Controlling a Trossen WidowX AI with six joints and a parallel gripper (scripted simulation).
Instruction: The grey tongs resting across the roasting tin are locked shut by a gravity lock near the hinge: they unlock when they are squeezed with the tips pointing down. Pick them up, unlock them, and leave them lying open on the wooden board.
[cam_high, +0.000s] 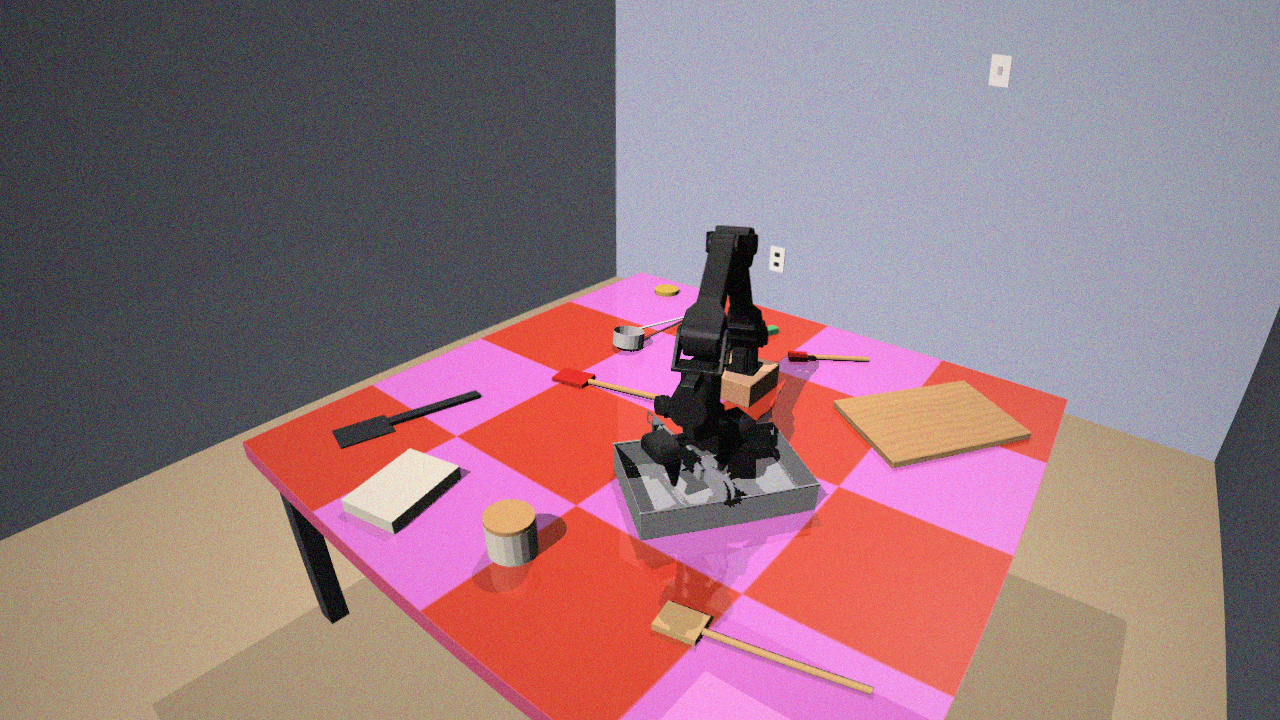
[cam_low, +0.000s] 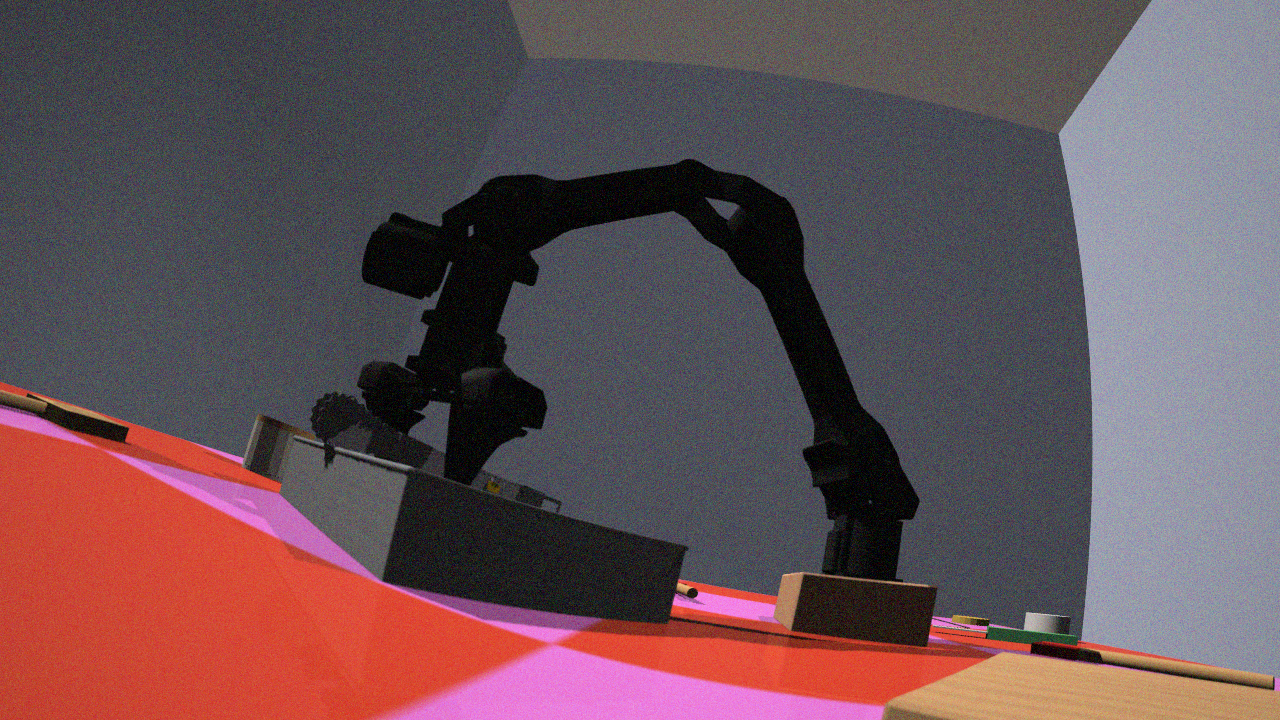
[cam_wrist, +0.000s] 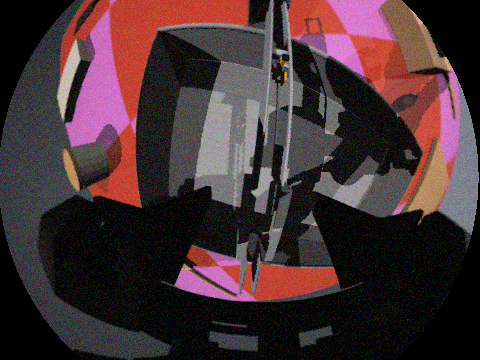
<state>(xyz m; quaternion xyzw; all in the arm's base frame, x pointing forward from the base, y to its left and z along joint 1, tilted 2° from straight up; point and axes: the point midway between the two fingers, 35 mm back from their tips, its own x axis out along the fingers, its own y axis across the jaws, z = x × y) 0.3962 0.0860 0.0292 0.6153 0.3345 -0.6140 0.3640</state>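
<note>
My gripper tip is now 30 mm past the roasting tin, 20 mm above it and 10 mm to the right of it. Round my gripper tip: red spatula: 350 mm to the right, 240 mm behind, 40 mm below; black spatula: 630 mm to the right, 100 mm ahead, 40 mm below; wooden board: 470 mm behind, 330 mm to the left, 40 mm below.
</note>
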